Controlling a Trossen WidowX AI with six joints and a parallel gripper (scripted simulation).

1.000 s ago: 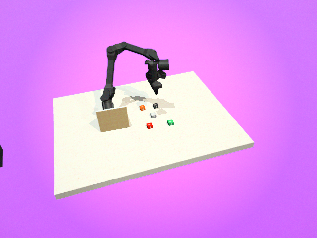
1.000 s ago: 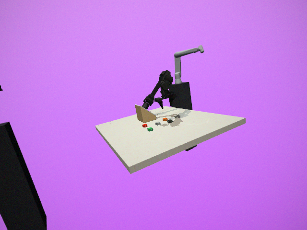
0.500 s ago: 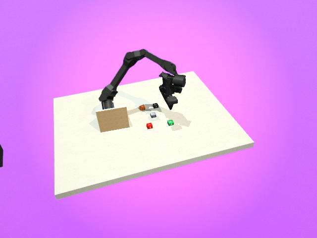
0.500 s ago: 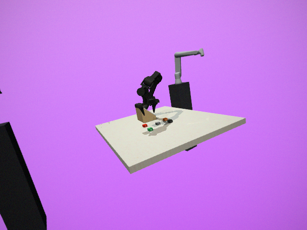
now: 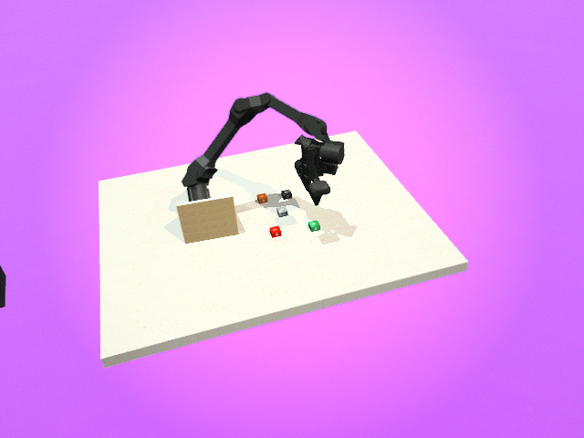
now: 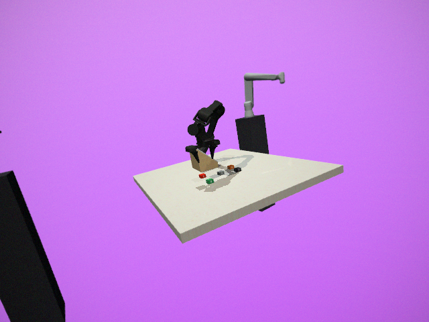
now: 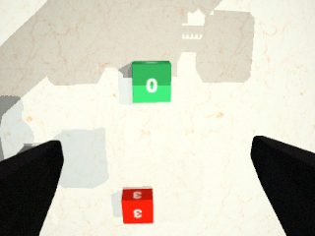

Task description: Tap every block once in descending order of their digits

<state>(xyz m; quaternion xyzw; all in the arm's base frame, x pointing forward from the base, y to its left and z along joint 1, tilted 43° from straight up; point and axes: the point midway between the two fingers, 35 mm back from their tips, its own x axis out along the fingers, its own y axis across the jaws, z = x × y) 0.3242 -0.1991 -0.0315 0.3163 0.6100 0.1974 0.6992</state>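
The orange block is 23 cm to the left of my gripper tip, 12 cm below it and 10 cm behind it. From my gripper tip the other things lie so: green block: 12 cm below; grey block: 12 cm to the left, 12 cm below, 6 cm behind; red block: 13 cm behind, 12 cm below, 3 cm to the left.
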